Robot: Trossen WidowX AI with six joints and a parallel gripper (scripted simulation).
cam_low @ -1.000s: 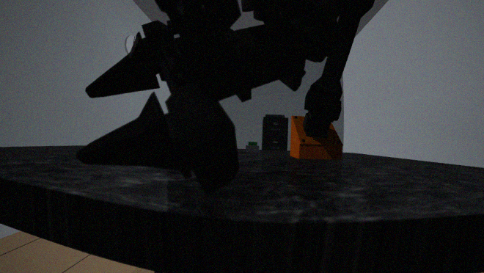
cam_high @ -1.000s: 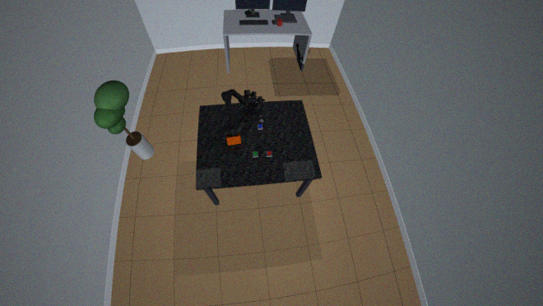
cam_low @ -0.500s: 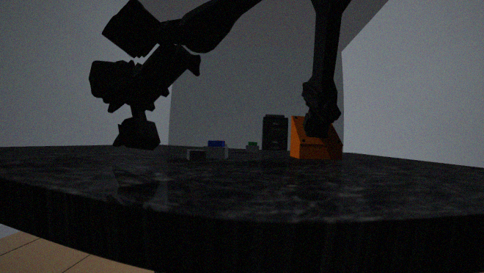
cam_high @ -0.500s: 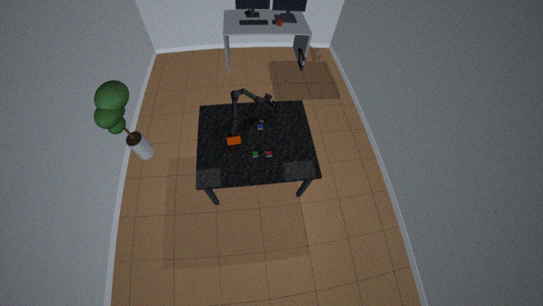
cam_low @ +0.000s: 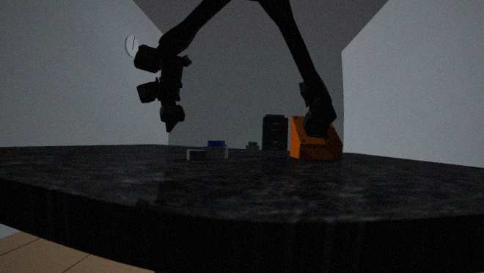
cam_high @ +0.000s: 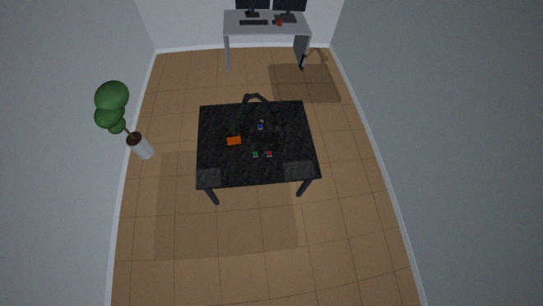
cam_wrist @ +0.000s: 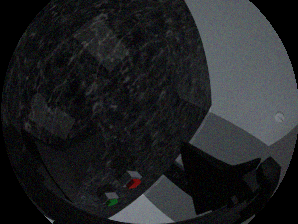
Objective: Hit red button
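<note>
The red button is 15 cm behind my gripper tip, 17 cm to the right of it and 5 cm below it. Round my gripper tip: green button: 27 cm behind, 15 cm to the right, 5 cm below; blue button: 19 cm behind, 14 cm to the left, 5 cm below; small grey block: 16 cm behind, 21 cm to the left, 7 cm below.
</note>
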